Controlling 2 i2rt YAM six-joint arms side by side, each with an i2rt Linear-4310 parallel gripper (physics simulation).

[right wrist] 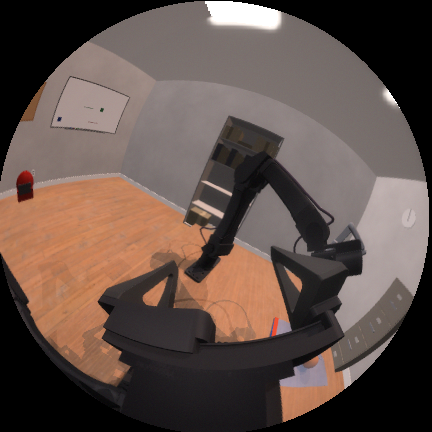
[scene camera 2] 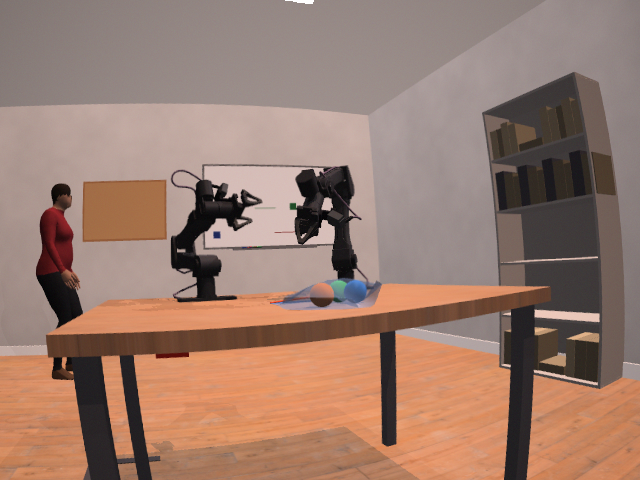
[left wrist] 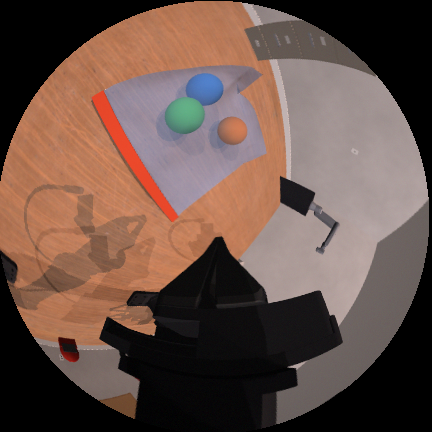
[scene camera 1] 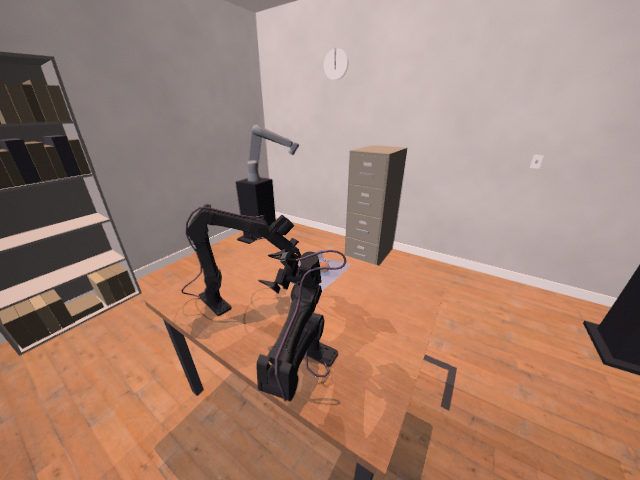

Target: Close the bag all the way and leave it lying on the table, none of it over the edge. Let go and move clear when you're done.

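Observation:
The clear bag [scene camera 1: 336,274] [scene camera 2: 297,300] [left wrist: 200,167] [right wrist: 301,380] lies flat on the table, with a far corner folded up. A red strip [left wrist: 128,152] runs along its mouth; some blue shows beside it in the right wrist view. Whether it is sealed all along I cannot tell. A blue ball [scene camera 2: 355,291] [left wrist: 204,89], a green ball [scene camera 2: 338,290] [left wrist: 185,115] and an orange ball [scene camera 2: 322,294] [left wrist: 232,131] are in it. My left gripper [scene camera 2: 301,240] [left wrist: 219,241] is shut, empty, above the table. My right gripper [scene camera 1: 264,268] [scene camera 2: 255,211] is open, empty, raised and apart from the bag.
The table [scene camera 2: 289,338] has its far edge close past the bag's ball end in the left wrist view. In scene camera 1 my two grippers are close together. A filing cabinet [scene camera 1: 364,206] and a pedestal [scene camera 1: 255,198] with a grey arm stand beyond the table.

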